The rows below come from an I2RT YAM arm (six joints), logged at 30 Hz.
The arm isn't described. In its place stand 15 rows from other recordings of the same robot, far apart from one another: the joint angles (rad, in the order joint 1, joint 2, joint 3, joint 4, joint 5, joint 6), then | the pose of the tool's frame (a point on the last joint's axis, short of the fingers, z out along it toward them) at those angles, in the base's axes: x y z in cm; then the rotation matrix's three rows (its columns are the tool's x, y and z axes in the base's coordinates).
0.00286, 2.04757, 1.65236, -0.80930, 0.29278, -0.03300 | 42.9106 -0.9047 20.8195; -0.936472 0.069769 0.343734; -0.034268 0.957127 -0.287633; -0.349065 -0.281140 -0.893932
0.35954, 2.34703, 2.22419, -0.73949, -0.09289, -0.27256 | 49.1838 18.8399 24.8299; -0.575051 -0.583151 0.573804; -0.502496 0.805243 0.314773; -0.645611 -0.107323 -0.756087
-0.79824, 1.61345, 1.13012, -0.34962, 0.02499, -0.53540 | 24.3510 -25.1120 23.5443; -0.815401 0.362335 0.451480; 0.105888 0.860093 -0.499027; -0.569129 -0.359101 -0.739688
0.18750, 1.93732, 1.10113, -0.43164, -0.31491, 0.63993 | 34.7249 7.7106 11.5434; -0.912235 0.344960 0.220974; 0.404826 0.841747 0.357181; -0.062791 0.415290 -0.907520
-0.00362, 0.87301, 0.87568, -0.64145, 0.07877, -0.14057 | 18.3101 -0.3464 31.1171; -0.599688 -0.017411 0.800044; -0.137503 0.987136 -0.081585; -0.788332 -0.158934 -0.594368
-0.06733, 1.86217, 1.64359, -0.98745, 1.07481, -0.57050 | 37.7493 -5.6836 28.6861; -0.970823 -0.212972 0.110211; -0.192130 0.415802 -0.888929; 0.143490 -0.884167 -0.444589
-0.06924, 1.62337, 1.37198, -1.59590, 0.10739, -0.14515 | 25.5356 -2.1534 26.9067; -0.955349 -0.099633 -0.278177; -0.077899 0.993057 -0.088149; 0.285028 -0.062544 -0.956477
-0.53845, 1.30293, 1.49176, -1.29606, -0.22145, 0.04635 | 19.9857 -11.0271 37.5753; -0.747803 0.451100 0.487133; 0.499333 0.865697 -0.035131; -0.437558 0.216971 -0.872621
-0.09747, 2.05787, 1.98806, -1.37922, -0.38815, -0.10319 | 40.4530 -2.6017 28.3404; -0.987195 -0.057672 0.148728; 0.000729 0.930717 0.365739; -0.159517 0.361164 -0.918757
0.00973, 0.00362, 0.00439, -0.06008, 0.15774, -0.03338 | 10.9968 -0.4522 16.8175; -0.064152 0.145134 0.987330; -0.033585 0.988494 -0.147487; -0.997375 -0.042621 -0.058539
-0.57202, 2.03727, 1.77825, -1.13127, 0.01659, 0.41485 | 34.4918 -22.2768 23.6727; -0.537823 0.831022 0.141947; 0.825559 0.553267 -0.111119; -0.170877 0.057424 -0.983618
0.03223, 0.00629, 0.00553, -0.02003, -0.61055, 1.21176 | 10.3483 2.3757 17.2831; -0.568386 -0.191124 0.800255; 0.749162 0.281878 0.599417; -0.340138 0.940221 -0.017033
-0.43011, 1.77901, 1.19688, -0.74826, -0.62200, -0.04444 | 31.4696 -12.1547 18.7243; -0.891362 0.173356 0.418834; 0.369193 0.813744 0.448907; -0.263003 0.554769 -0.789342
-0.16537, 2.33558, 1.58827, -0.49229, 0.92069, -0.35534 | 44.3487 -10.2745 9.1124; -0.997973 0.008264 0.063095; -0.046936 0.573928 -0.817560; -0.042969 -0.818864 -0.572377
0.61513, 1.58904, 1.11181, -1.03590, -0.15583, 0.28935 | 22.2460 16.3952 20.9233; -0.946190 -0.320735 -0.043061; -0.323425 0.932696 0.159607; -0.011029 0.164946 -0.986241
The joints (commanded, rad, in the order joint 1, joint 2, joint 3, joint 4, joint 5, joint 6), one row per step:
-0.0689, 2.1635, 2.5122, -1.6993, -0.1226, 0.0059
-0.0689, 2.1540, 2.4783, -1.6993, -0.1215, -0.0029
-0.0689, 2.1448, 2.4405, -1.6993, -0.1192, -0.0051
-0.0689, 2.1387, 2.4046, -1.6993, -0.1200, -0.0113
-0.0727, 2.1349, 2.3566, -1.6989, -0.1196, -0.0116
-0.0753, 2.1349, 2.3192, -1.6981, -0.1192, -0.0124
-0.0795, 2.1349, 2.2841, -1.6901, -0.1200, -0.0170
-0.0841, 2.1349, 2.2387, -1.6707, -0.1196, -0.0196
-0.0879, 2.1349, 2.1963, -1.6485, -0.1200, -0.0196
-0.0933, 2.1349, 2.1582, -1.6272, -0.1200, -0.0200
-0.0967, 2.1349, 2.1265, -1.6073, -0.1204, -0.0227
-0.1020, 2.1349, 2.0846, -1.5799, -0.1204, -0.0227
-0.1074, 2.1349, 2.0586, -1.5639, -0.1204, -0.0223
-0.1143, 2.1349, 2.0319, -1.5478, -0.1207, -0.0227
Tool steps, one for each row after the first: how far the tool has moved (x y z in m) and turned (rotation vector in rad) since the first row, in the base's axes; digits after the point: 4 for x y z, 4 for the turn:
-0.0013, 0.0001, -0.0043, -0.0013, 0.0235, 0.0083
-0.0027, 0.0001, -0.0097, -0.0019, 0.0519, 0.0101
-0.0035, 0.0002, -0.0159, 0.0000, 0.0809, 0.0163
-0.0040, -0.0013, -0.0257, 0.0031, 0.1246, 0.0129
-0.0040, -0.0024, -0.0346, 0.0057, 0.1610, 0.0112
-0.0036, -0.0041, -0.0428, 0.0085, 0.1874, 0.0117
-0.0025, -0.0060, -0.0536, 0.0105, 0.2130, 0.0097
-0.0014, -0.0076, -0.0637, 0.0131, 0.2331, 0.0061
-0.0007, -0.0099, -0.0729, 0.0153, 0.2497, 0.0011
-0.0002, -0.0113, -0.0806, 0.0170, 0.2611, 0.0005
0.0003, -0.0134, -0.0908, 0.0191, 0.2755, -0.0047
0.0001, -0.0156, -0.0972, 0.0209, 0.2854, -0.0104
-0.0003, -0.0184, -0.1038, 0.0233, 0.2958, -0.0168

